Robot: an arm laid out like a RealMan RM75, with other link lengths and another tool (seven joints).
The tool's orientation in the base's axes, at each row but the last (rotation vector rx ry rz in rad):
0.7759 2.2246 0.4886
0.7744 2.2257 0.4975
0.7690 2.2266 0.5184
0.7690 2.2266 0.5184
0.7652 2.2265 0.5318
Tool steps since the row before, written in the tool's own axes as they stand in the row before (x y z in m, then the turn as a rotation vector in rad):
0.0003 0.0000 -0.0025 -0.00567 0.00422 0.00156
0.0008 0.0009 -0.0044 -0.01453 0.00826 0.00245
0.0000 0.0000 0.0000 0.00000 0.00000 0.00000
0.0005 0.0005 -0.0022 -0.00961 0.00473 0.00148
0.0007 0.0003 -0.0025 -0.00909 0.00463 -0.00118
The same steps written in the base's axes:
-0.0020 -0.0001 0.0015 0.00594 -0.00039 0.00412
-0.0033 0.0007 0.0030 0.01311 -0.00309 0.01019
0.0000 0.0000 0.0000 0.00000 0.00000 0.00000
-0.0017 0.0004 0.0015 0.00830 -0.00261 0.00642
-0.0021 0.0003 0.0015 0.00601 -0.00272 0.00787

